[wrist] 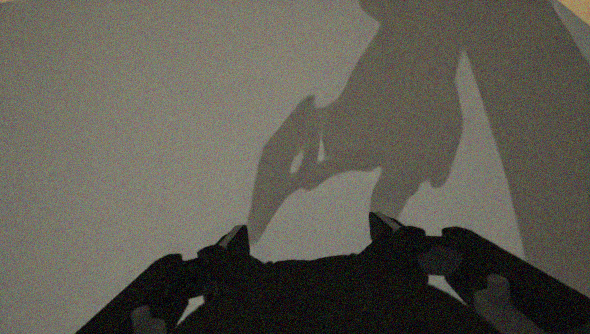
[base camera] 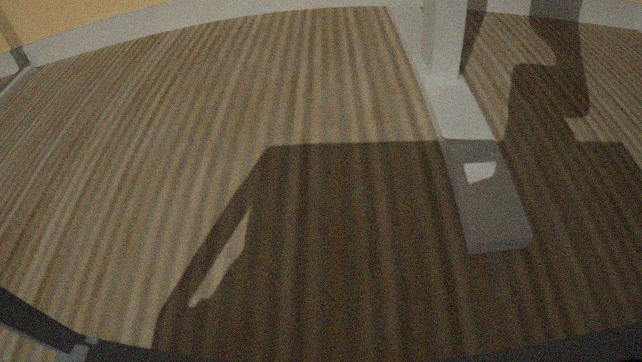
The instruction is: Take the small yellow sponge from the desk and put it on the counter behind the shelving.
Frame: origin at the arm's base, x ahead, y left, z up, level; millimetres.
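Where they show: gripper, fingertip midpoint: (wrist: 308,232).
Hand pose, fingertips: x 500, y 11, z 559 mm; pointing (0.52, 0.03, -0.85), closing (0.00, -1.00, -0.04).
Note:
After its pixels a point has its place.
My gripper (wrist: 308,232) @(x 500, y 11, z 559 mm) is open and empty in the wrist view. Its two dark fingers stand wide apart over a plain grey surface (wrist: 125,125) @(x 631, y 191, z 554 mm). The shadow of the gripper and arm falls on this surface and reaches close to the fingertips. I cannot tell from the frames whether this surface is the desk or the counter. The small yellow sponge does not show in either view. The shelving cannot be made out.
In the base camera view a white upright post (base camera: 446,40) @(x 601, y -154, z -293 mm) stands on a long pale foot (base camera: 462,112) on the striped wood floor (base camera: 300,90) @(x 613, y 85, z -396 mm). A large shadow covers the near floor. A pale skirting (base camera: 120,32) @(x 1010, y 671, z -362 mm) runs along the back. A dark bar (base camera: 40,320) crosses the lower left.

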